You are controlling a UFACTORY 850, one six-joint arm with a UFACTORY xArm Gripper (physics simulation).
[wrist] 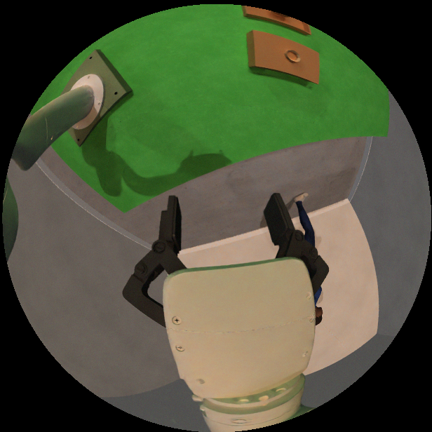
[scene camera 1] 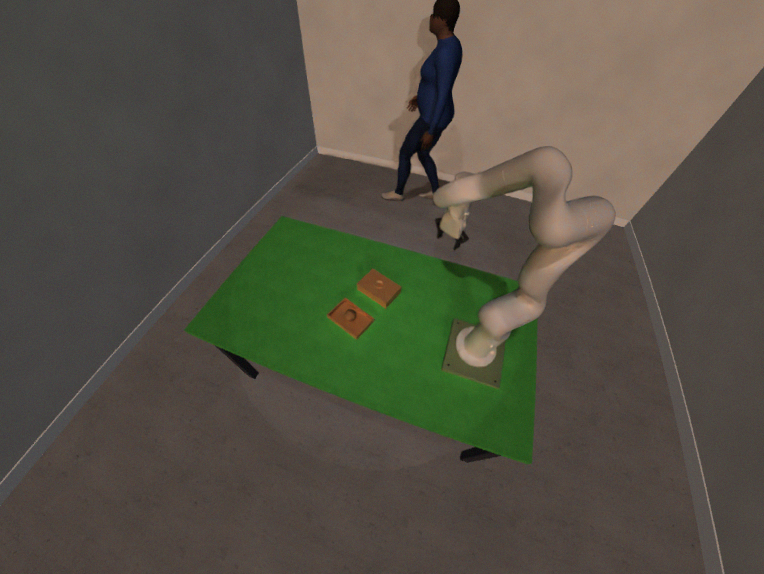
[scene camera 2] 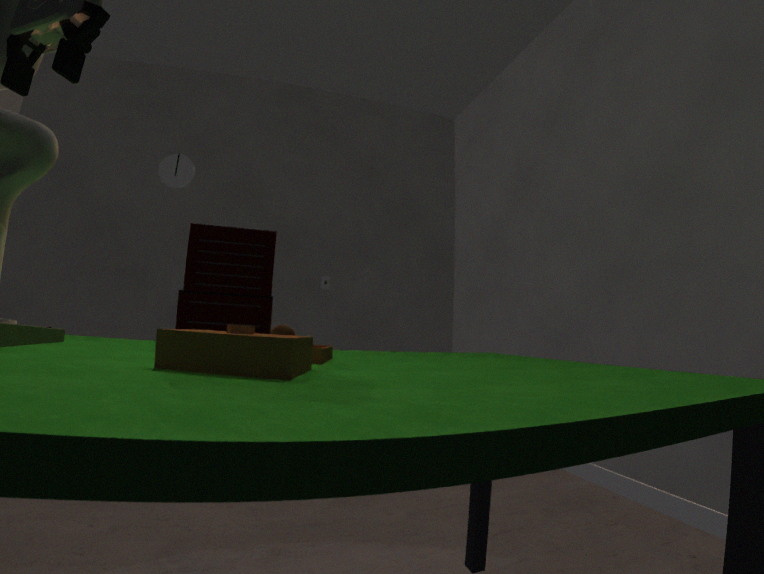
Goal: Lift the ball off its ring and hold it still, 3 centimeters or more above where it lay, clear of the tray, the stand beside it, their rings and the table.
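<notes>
The brown ball (scene camera 1: 350, 315) (scene camera 2: 282, 330) sits inside the shallow orange-brown tray (scene camera 1: 356, 332) (scene camera 2: 322, 354); its ring is hidden beneath it. In the wrist view part of the tray (wrist: 280, 21) shows at the top edge. The block-like stand (scene camera 1: 374, 293) (scene camera 2: 228, 354) (wrist: 270, 57) is beside the tray, with a small bare ring (scene camera 1: 379, 283) (scene camera 2: 240, 328) (wrist: 287, 56) on its top. My gripper (scene camera 1: 447, 240) (scene camera 2: 44, 83) (wrist: 225, 202) is open and empty, high up and beyond the table's back edge in scene camera 1, well away from the ball.
The green table (scene camera 1: 271, 308) (scene camera 2: 432, 395) (wrist: 190, 100) carries my arm's base plate (scene camera 1: 470, 375) (wrist: 117, 82). A person (scene camera 1: 439, 80) in blue stands by the wall behind the table, near my gripper's side. A dark red cabinet (scene camera 2: 230, 265) stands in the background.
</notes>
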